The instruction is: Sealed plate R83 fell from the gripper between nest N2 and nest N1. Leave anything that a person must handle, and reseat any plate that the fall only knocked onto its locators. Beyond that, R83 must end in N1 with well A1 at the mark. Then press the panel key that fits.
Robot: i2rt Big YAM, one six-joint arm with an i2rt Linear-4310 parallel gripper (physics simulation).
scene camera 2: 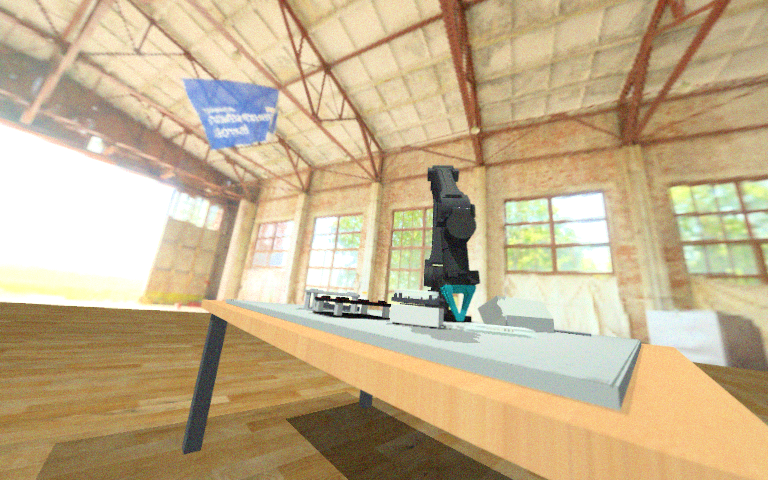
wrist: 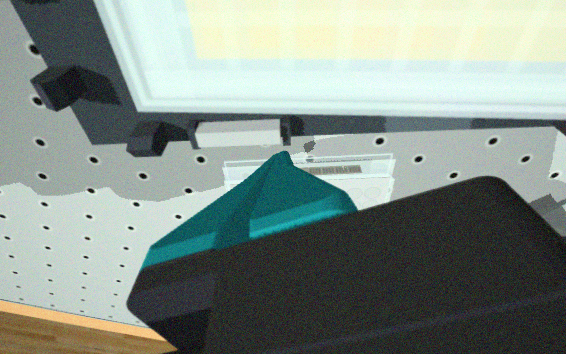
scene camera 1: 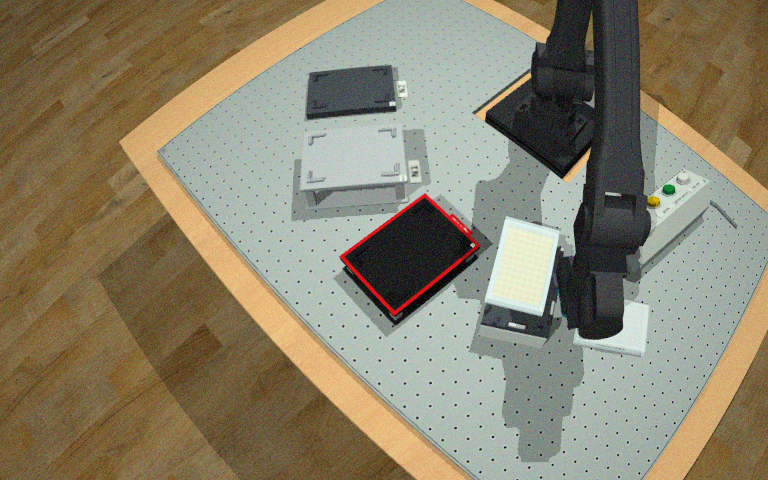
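Where they show: gripper, fingertip midpoint: (scene camera 2: 460, 321) (wrist: 285, 164) (scene camera 1: 573, 319); arm's base, link origin: (scene camera 1: 551, 119).
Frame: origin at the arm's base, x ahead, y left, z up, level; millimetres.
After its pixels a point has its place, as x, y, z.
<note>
Clear sealed plate R83 (wrist: 374, 182) @(262, 234, -7) (scene camera 2: 498, 329) @(304, 314, -11) (scene camera 1: 598, 342) @(311, 294, -7) lies flat on the perforated table top, beside the arm. My gripper (wrist: 285, 164) @(307, 237, -4) (scene camera 2: 457, 318) @(307, 237, -4) is shut, with its teal fingers meeting in a point and nothing between them. It points down just over the plate's barcode end. In scene camera 1 the arm hides it. The grey raised nest (scene camera 1: 354, 154) @(319, -187, 38) with the tag N1 (scene camera 1: 414, 170) @(251, -123, -19) is empty. A dark flat nest (scene camera 1: 351, 90) @(186, -329, -4) lies behind it, also empty.
A cream-welled plate (scene camera 1: 523, 264) @(316, 130, 55) (wrist: 324, 53) @(328, 172, 53) rests on a dark nest next to R83; whether it is seated I cannot tell. A red-edged black nest (scene camera 1: 409, 254) @(390, -15, 19) sits askew mid-table. A grey wedge-shaped panel (scene camera 2: 520, 311) @(95, 302, 28) stands to the right. The arm base (scene camera 1: 549, 119) @(39, 11, 40) is at the back.
</note>
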